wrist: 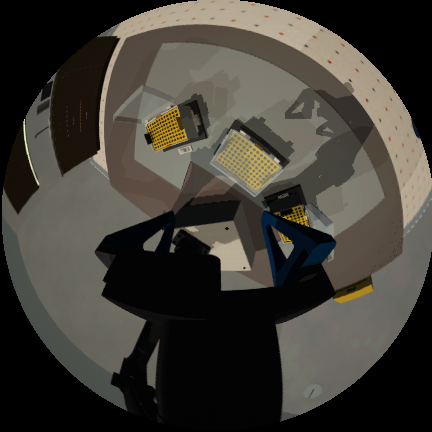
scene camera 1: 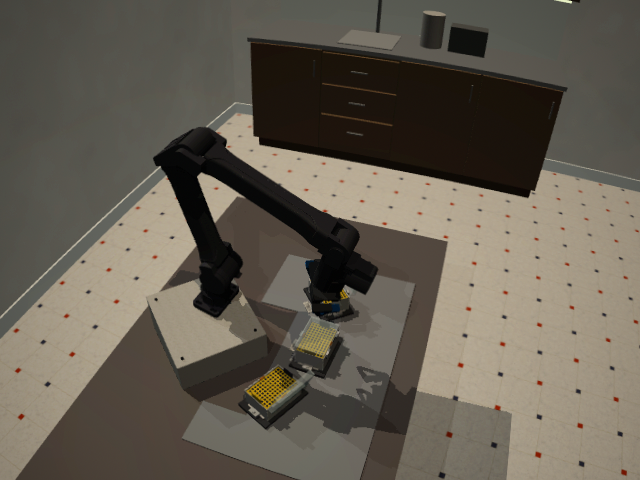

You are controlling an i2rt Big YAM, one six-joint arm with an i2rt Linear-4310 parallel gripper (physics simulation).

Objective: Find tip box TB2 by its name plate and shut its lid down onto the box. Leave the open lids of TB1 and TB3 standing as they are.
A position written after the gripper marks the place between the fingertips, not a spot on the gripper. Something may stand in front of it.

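Note:
The gripper (scene camera 1: 316, 298) appears in the scene, and the wrist view shows the gripper (wrist: 217, 215) as well. There is a clear lid (wrist: 145, 102) and a clear lid (scene camera 1: 316, 338), together with a grey mat (wrist: 325, 157).

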